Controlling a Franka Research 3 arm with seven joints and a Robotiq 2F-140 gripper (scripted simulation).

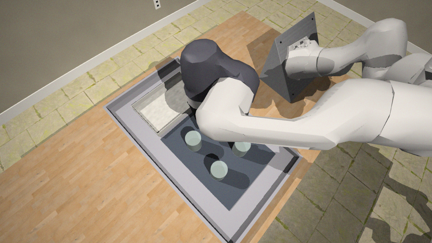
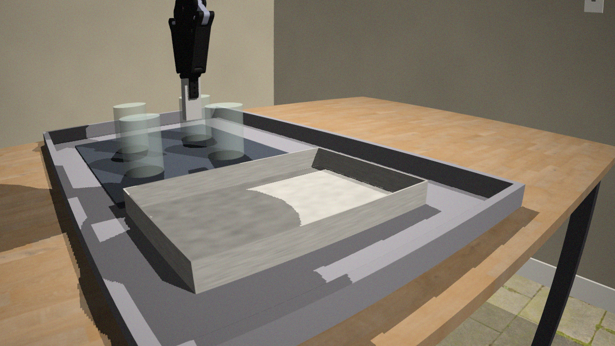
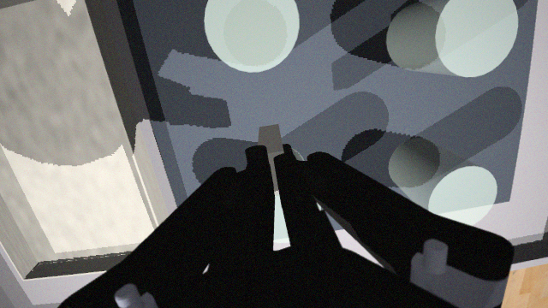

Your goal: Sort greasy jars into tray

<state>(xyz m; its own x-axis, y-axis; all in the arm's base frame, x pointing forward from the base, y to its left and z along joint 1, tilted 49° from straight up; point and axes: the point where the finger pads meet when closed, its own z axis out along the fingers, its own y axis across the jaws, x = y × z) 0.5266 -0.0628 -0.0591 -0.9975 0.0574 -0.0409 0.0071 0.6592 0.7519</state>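
My hand is 110 mm above the steel table top, 30 mm to the left of it and 10 mm short of it. Also, from my hand: dark drying mat 100 mm below, 80 mm to the left, 10 mm behind; then tray 240 mm to the right, 100 mm below, 10 mm behind.
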